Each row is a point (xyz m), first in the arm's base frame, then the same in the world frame.
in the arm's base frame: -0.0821 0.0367 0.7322
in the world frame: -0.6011 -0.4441 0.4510
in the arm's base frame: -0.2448 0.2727 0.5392
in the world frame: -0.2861 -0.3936 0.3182
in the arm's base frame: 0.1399 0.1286 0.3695
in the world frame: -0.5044 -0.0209 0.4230
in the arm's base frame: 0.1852 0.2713 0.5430
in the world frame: -0.5944 -0.1070 0.2306
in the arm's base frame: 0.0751 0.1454 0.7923
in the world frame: -0.7126 -0.3741 0.2999
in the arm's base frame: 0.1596 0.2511 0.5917
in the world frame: -0.6131 -0.1616 0.2409
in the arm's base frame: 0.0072 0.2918 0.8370
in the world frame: -0.6417 -0.4414 0.1640
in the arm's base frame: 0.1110 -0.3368 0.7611
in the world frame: -0.8839 -0.3641 0.7531
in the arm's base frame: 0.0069 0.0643 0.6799
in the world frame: -0.6227 -0.3436 0.4219
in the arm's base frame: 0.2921 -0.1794 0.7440
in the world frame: -0.9482 -0.2175 0.5735
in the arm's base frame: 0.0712 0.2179 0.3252
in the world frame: -0.3978 -0.0277 0.3660
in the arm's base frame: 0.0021 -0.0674 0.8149
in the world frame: -0.7474 -0.4563 0.5077
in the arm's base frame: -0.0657 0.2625 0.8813
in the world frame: -0.6272 -0.5253 0.1937
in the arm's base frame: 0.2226 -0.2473 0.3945
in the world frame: -0.7071 -0.0125 0.7510
